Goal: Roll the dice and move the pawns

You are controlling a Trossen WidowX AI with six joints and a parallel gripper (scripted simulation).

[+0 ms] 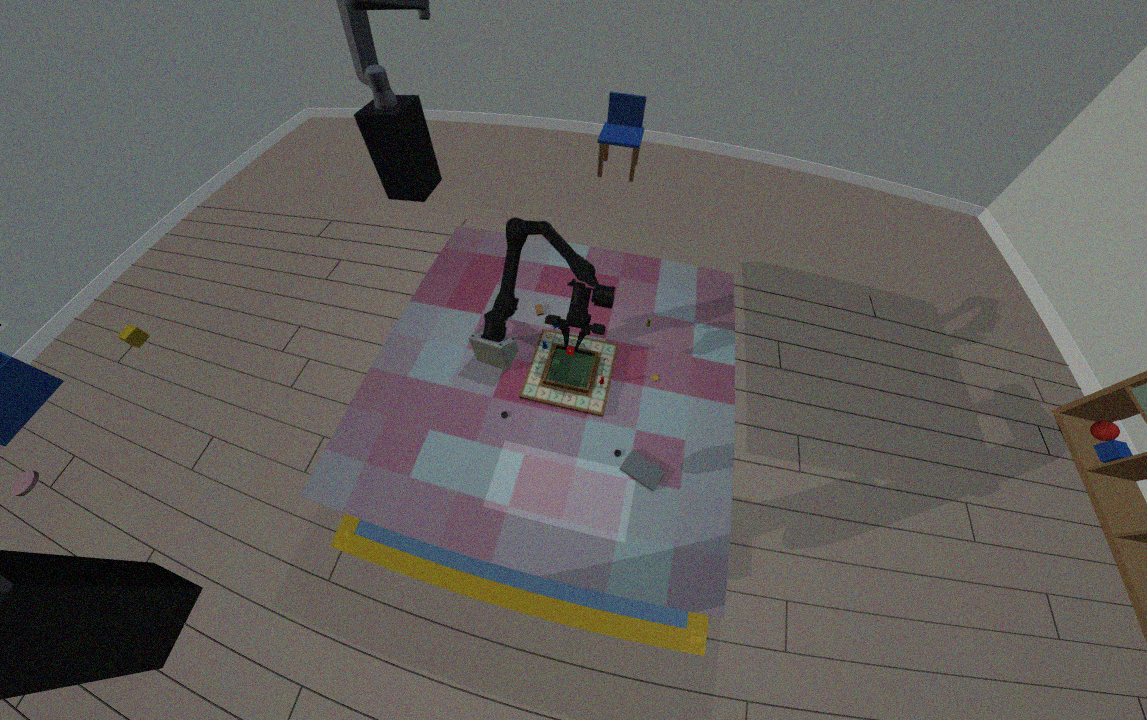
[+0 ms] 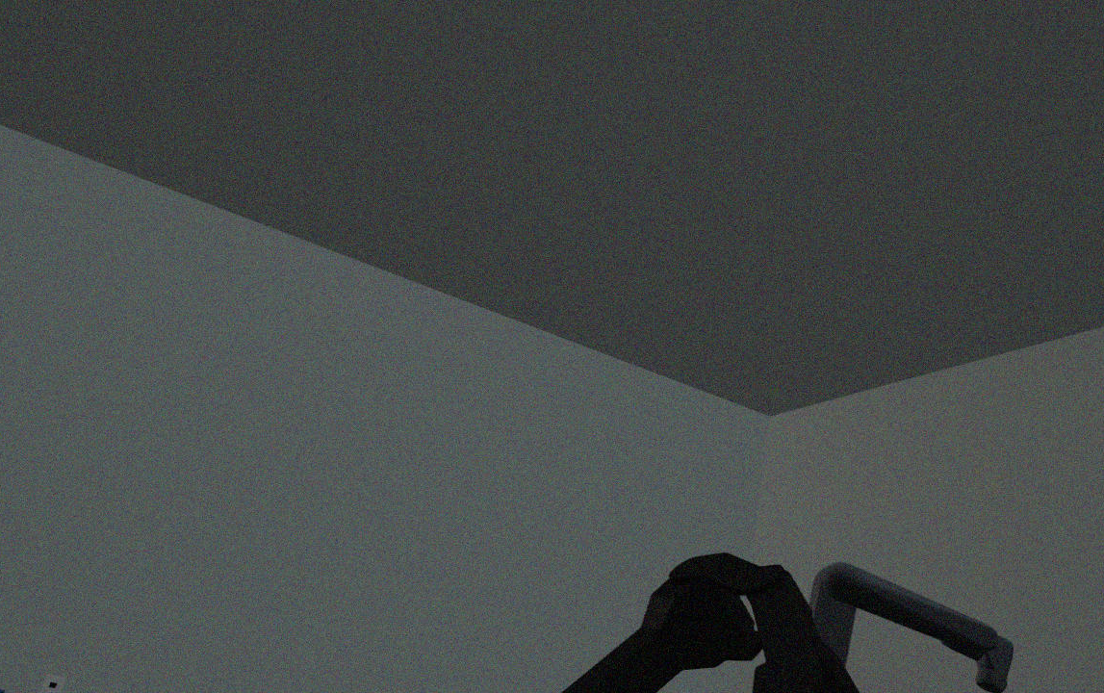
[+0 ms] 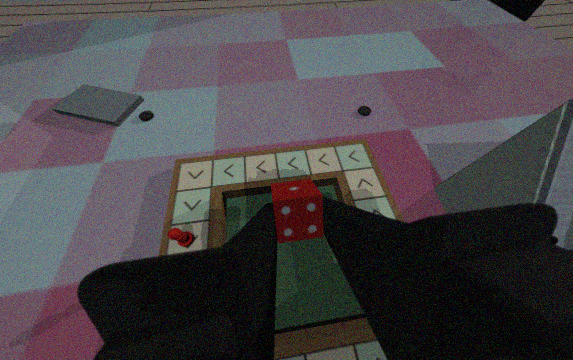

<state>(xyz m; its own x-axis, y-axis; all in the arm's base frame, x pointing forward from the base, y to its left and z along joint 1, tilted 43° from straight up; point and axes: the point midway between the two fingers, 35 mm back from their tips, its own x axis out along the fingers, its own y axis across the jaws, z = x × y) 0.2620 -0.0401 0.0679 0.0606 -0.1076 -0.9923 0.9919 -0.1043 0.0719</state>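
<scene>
Right now my gripper tip is 190 mm to the right of the blue die, 120 mm above it and 100 mm past it. Round my gripper tip: blue pawn 110 mm behind, 100 mm below, 70 mm to the left; red pawn 110 mm ahead, 100 mm below, 30 mm to the right; green tray 120 mm below.
</scene>
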